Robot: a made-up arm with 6 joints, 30 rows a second.
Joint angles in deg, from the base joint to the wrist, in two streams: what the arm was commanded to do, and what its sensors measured. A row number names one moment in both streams.
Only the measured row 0 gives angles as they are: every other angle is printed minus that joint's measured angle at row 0.
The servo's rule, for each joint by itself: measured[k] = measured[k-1] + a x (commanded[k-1-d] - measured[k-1]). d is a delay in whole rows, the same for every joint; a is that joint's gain. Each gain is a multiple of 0.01, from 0.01 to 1. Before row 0 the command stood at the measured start. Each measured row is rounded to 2 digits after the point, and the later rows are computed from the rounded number. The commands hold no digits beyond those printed.
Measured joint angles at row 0:
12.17, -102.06, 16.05, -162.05, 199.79, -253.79
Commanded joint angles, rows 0 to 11:
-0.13, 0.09, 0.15, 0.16, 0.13, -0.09
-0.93, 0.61, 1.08, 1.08, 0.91, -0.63
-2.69, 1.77, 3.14, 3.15, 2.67, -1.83
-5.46, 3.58, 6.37, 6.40, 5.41, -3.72
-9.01, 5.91, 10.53, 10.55, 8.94, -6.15
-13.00, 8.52, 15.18, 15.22, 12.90, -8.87
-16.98, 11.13, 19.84, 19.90, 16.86, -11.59
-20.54, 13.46, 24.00, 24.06, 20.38, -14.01
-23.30, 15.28, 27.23, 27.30, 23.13, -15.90
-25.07, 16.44, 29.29, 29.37, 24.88, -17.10
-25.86, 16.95, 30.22, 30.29, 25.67, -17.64
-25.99, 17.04, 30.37, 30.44, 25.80, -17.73
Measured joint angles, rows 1 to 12:
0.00, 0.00, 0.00, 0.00, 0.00, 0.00
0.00, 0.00, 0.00, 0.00, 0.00, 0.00
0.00, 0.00, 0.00, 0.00, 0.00, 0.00
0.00, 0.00, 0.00, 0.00, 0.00, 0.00
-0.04, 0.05, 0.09, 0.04, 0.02, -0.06
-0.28, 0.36, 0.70, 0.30, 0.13, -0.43
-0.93, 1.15, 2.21, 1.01, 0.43, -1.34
-2.15, 2.51, 4.79, 2.36, 1.03, -2.89
-4.00, 4.41, 8.35, 4.41, 1.98, -5.01
-6.43, 6.71, 12.58, 7.11, 3.29, -7.52
-9.28, 9.19, 17.08, 10.31, 4.92, -10.17
-12.32, 11.58, 21.37, 13.75, 6.78, -12.67
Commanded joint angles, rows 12 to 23:
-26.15, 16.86, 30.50, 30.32, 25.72, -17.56
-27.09, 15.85, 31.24, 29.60, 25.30, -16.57
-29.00, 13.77, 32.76, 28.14, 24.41, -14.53
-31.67, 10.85, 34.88, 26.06, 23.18, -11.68
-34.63, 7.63, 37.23, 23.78, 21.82, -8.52
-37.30, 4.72, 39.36, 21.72, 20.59, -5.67
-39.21, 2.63, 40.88, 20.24, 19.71, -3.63
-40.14, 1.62, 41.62, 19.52, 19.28, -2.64
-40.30, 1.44, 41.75, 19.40, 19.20, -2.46
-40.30, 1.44, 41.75, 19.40, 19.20, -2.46
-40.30, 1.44, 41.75, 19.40, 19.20, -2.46
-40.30, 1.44, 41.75, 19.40, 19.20, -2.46
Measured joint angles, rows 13 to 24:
-15.28, 13.65, 25.00, 17.14, 8.74, -14.77
-17.92, 15.21, 27.66, 20.20, 10.68, -16.28
-20.06, 16.18, 29.25, 22.72, 12.48, -17.16
-21.66, 16.66, 29.94, 24.65, 14.08, -17.53
-22.87, 16.77, 30.29, 26.07, 15.48, -17.55
-24.01, 16.25, 30.88, 26.95, 16.66, -16.91
-25.36, 14.86, 32.05, 27.25, 17.59, -15.36
-27.06, 12.61, 33.80, 26.95, 18.26, -12.97
-29.10, 9.82, 35.93, 26.16, 18.69, -10.08
-31.31, 6.96, 38.06, 25.05, 18.92, -7.21
-33.44, 4.54, 39.81, 23.85, 19.01, -4.88
-35.25, 2.90, 40.93, 22.77, 19.04, -3.42

